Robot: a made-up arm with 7 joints.
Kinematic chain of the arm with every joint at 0, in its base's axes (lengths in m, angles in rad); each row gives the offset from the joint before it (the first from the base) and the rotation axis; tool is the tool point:
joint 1: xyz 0 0.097 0 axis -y
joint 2: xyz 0 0.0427 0 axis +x
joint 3: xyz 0 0 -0.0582 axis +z
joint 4: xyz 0 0 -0.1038 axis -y
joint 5: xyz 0 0 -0.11 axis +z
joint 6: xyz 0 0 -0.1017 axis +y
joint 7: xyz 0 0 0 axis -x
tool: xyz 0 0 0
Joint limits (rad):
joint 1: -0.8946..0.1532
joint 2: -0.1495..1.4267
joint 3: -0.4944..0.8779
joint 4: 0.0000..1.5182
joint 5: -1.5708..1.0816
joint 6: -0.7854..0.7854
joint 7: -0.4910..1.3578
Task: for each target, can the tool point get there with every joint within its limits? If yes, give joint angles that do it. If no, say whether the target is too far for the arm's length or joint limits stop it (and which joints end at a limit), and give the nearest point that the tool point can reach.
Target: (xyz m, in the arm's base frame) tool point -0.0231 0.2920 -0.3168
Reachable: yes | joints -0.5015 0.4124 0.1778 0.6866 -0.8644 -0.4877 -0.1574
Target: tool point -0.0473 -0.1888 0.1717
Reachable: no: joint limits stop it (at a limit: joint 1, joint 2, joint 3, joint 4) | nearest point 0.2078 0.0147 -0.1260 | short by 0.442 m
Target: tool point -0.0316 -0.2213 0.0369
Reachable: no: joint limits stop it (at a limit: joint 1, joint 2, joint 3, joint 4) | nearest point -0.0054 0.0147 -0.2429 | short by 0.367 m
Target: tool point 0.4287 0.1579 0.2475
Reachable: no: too far | nearest point 0.1869 0.3221 0.0806 | short by 0.337 m
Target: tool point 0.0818 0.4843 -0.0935
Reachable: yes | joints -0.0046 1.2738 0.1429 0.4033 -1.1397 -0.3942 0.1521
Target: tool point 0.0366 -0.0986 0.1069
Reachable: no: joint limits stop it (at a limit: joint 1, joint 2, joint 3, joint 4) | nearest point 0.2078 0.0147 -0.1260 | short by 0.310 m
